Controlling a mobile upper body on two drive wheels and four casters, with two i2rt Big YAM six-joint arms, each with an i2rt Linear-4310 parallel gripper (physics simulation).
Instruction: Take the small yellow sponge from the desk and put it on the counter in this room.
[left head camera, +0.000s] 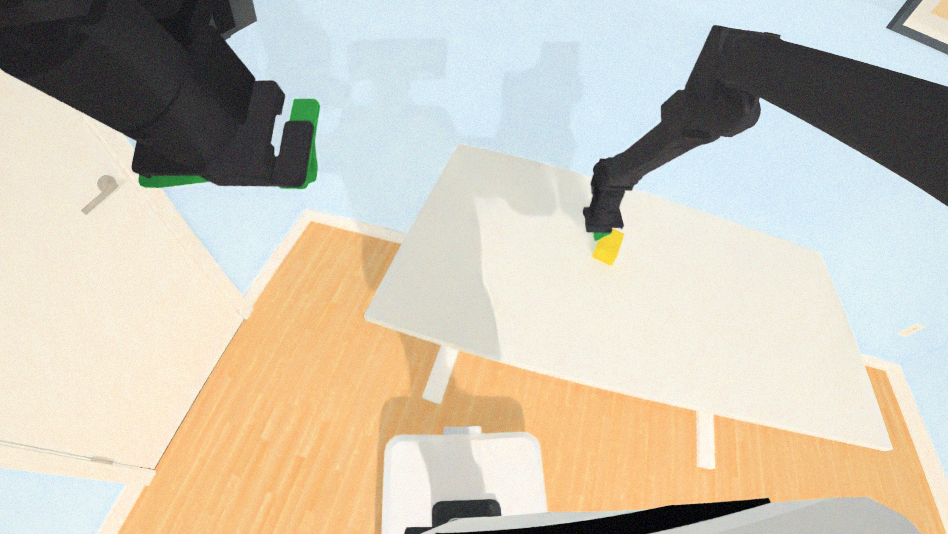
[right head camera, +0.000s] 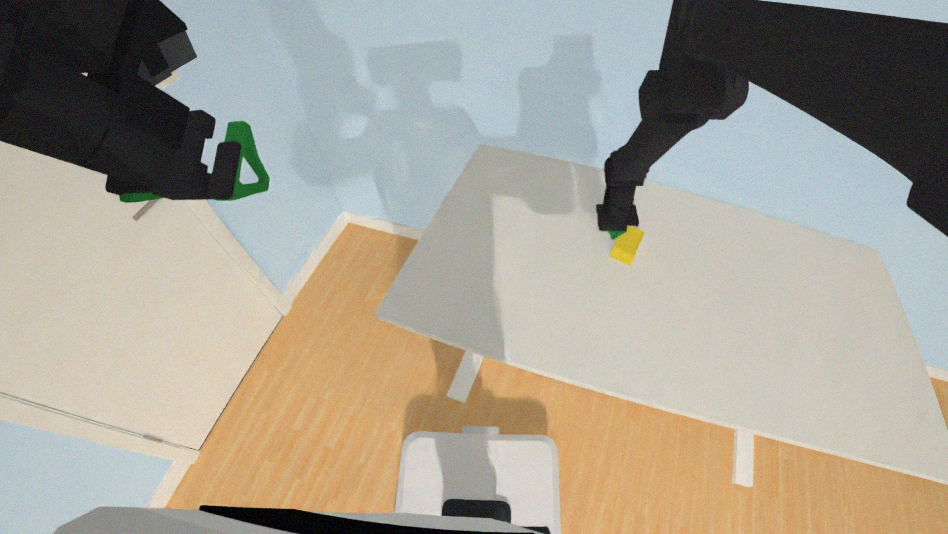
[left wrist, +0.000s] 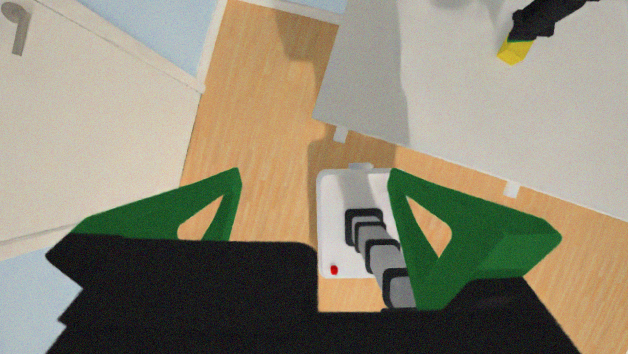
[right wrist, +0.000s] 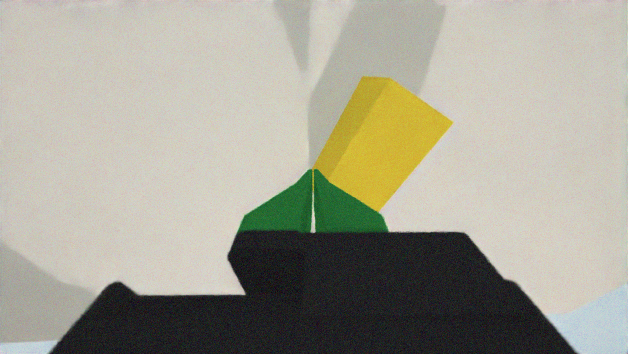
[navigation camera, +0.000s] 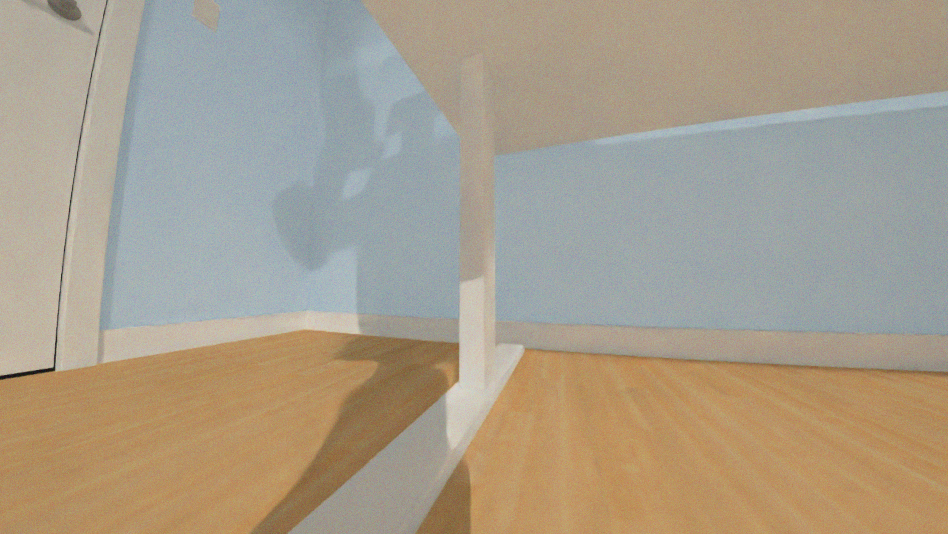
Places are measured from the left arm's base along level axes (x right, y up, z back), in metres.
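Where they show: left gripper, fingertip midpoint: (left head camera: 266, 173) (right head camera: 230, 185) (left wrist: 314, 176); right gripper, fingertip midpoint: (left head camera: 595, 239) (right head camera: 612, 237) (left wrist: 508, 40) (right wrist: 313, 176).
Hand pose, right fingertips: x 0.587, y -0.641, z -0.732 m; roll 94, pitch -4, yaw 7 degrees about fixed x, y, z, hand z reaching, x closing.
Note:
Each offset is from my right fingertips to the top centre of the thing. "spot": to the spot under its first point. Level surfaces: height alone.
The yellow sponge {dx +0.052, dy -0.003, dz -0.001 m} (left head camera: 608, 248) (right head camera: 627, 246) (left wrist: 514, 52) (right wrist: 387, 137) sits on the white desk {dy -0.049 m} (left head camera: 696, 318) (right head camera: 729, 325) (left wrist: 475, 110) (right wrist: 150, 125). My right gripper (right wrist: 313, 176) is shut with nothing between its fingers. Its green fingertips meet at the sponge's near left corner in the right wrist view and cover part of its near end. Whether they touch the sponge I cannot tell. My left gripper (left wrist: 314, 176) is open and empty, off to the left, away from the desk. The counter does not show in these views.
A cream door (left head camera: 99, 298) (right head camera: 126, 285) (left wrist: 90, 125) (navigation camera: 39, 199) stands at the left. A white desk leg {spot: dx -0.371, dy -0.513, dz -0.062 m} (navigation camera: 474, 265) with a long foot stands under the desk. My white base (left head camera: 411, 477) (right head camera: 424, 470) (left wrist: 330, 200) is close to the desk's near edge. Blue walls stand behind.

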